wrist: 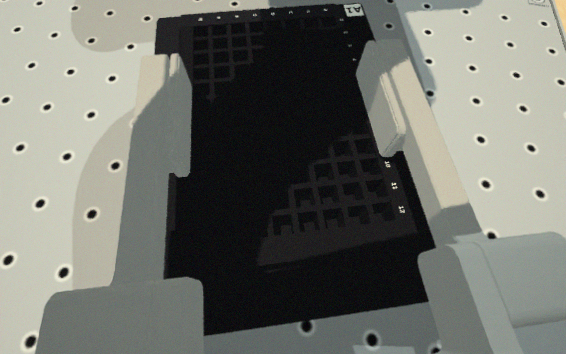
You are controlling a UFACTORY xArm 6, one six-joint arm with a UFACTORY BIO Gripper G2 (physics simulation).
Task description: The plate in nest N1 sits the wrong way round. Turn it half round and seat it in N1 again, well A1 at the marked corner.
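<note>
The black plate (pixel 295 110) lies flat below my gripper in the wrist view, its long sides running from the top towards the bottom. A white label reading A1 (pixel 354 9) is upside down at its far right corner. Row numbers run down its right side, with 12 at the near end. My gripper (pixel 282 107) is shut to its narrow stop, with the two pads apart and nothing held between them. The pads overlap the plate's long edges in the view. Shadow hides much of the plate, and nest N1 and its marked corner cannot be made out.
A pale deck (pixel 505 120) with rows of dark holes surrounds the plate. Shadows fall across it on the left, at the top and at the bottom. A tan edge (pixel 561 12) shows at the top right corner, beside part of a small printed mark.
</note>
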